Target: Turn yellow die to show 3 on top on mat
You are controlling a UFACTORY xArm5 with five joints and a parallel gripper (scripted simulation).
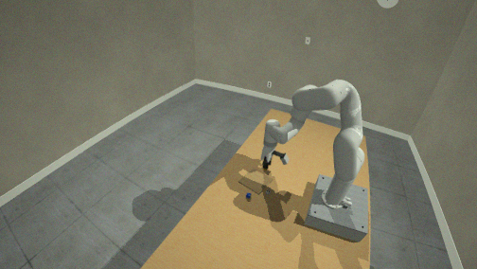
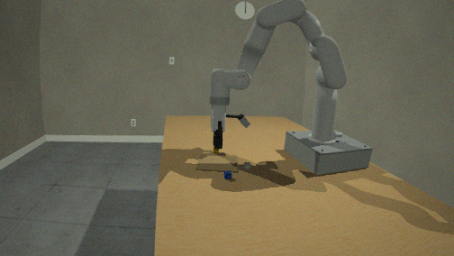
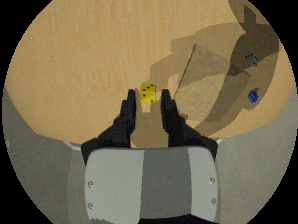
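The yellow die lies 1 cm ahead of my hand and 4 cm below it. The rest, counted from my hand: blue die (2 cm behind, 23 cm to the left, 4 cm below); grey die (10 cm behind, 16 cm to the left, 4 cm below); tan mat (11 cm to the left, 4 cm below).
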